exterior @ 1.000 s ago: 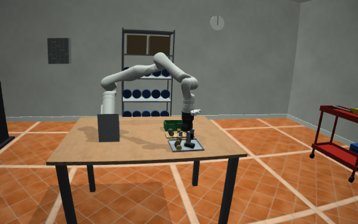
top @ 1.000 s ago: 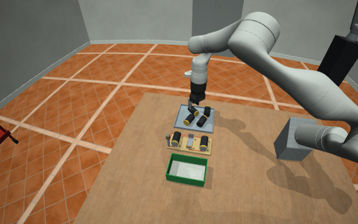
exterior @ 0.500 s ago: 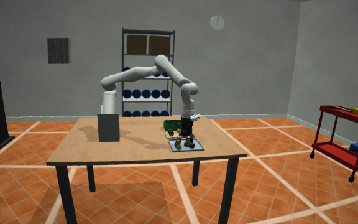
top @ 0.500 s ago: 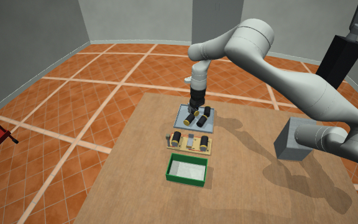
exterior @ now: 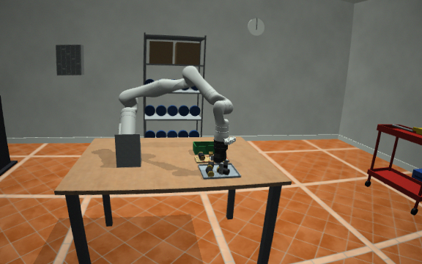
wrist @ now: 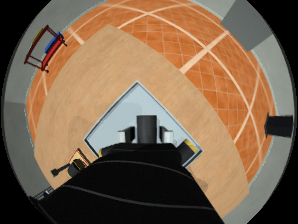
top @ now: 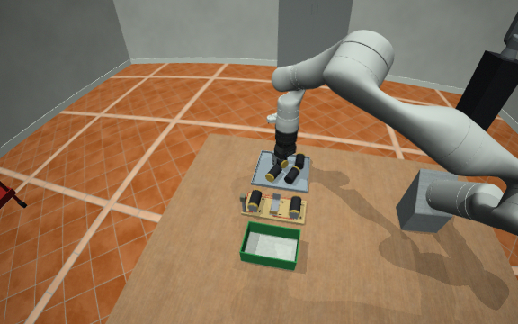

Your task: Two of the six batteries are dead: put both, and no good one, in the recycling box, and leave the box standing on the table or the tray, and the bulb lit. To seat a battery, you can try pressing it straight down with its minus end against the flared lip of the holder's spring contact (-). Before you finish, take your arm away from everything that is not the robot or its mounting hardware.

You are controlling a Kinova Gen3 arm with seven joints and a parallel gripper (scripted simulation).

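The grey tray lies 2 cm behind my hand, 4 cm to the left of it and 2 cm below it. Also, from my hand: green recycling box 3 cm behind, 36 cm to the left, 1 cm below.
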